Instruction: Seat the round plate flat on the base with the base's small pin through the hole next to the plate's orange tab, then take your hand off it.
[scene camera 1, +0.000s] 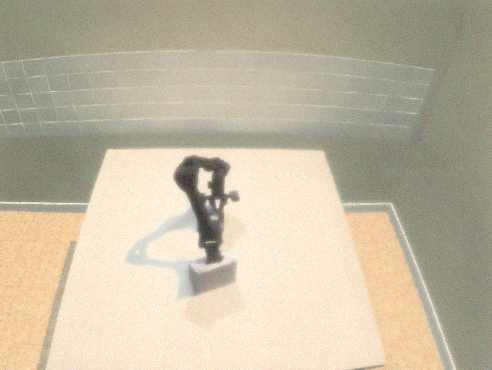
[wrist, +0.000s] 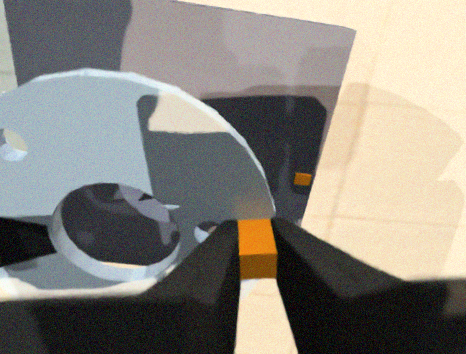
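Where they show: gripper, fingertip midpoint: (scene camera 1: 217, 212) (wrist: 253, 231); arm's base, origin of the base link: (scene camera 1: 215, 260).
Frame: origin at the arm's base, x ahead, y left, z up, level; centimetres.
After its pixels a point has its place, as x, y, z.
Note:
The round plate (wrist: 95, 105) {31.9, 12.1, -5.2} is blue-grey, with a large hole and smaller holes. Its orange tab (wrist: 257, 240) {29.8, 6.6, -4.3} is between the fingertips of my gripper (wrist: 253, 231) {29.4, 6.5, -5.3}, which is shut on it in the wrist view. A small hole (wrist: 205, 231) {28.2, 7.9, -6.0} shows beside the tab, partly covered by the left finger. The plate overlaps the grey-mauve base (wrist: 280, 55) {34.4, 7.3, -9.3} and appears to be above it. Dark and purple surfaces show through the large hole. I cannot make out the small pin. In the scene view the arm largely hides the plate and base, and their contact is unclear.
A small orange block (wrist: 302, 179) {30.0, 4.2, -9.2} is on the base near its right edge. The pale table (scene camera 1: 300, 260) {16.5, -34.3, -11.7} extends around the arm's grey mounting block (scene camera 1: 215, 276) {-6.4, -1.8, -1.4}. Dark shadows fall across the base and plate. A tiled wall (scene camera 1: 225, 95) stands beyond the table.

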